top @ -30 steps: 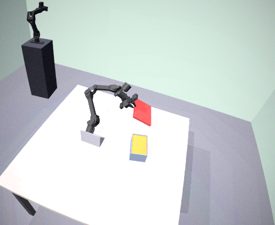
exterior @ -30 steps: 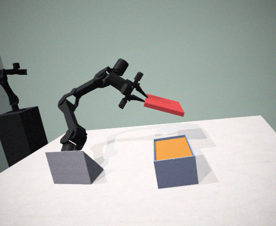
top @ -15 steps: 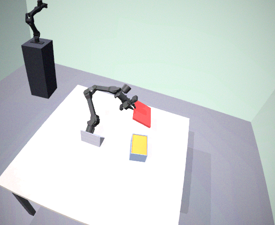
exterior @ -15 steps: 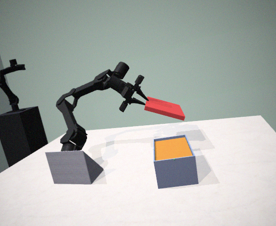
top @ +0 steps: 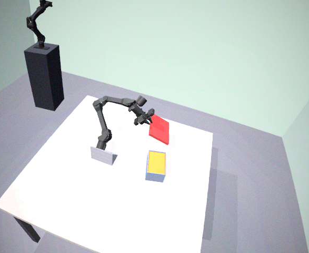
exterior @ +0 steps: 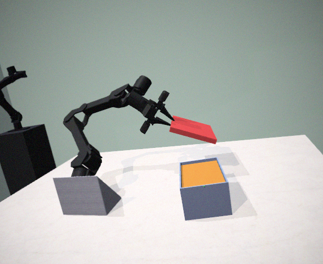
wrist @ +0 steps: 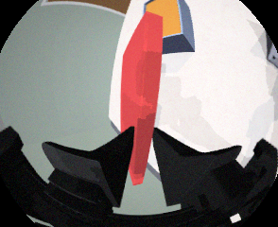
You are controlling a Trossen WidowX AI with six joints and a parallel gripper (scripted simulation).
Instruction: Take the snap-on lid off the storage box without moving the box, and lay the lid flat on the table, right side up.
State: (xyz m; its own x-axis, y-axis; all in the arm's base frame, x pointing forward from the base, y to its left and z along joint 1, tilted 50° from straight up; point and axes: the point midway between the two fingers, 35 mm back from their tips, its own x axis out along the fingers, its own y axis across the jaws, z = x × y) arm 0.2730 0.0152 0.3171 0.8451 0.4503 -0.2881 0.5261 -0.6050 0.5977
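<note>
Right now the red lid is 70 mm ahead of my gripper tip and 30 mm below it. Round my gripper tip: blue-grey storage box 100 mm ahead, 270 mm to the right, 160 mm below.
</note>
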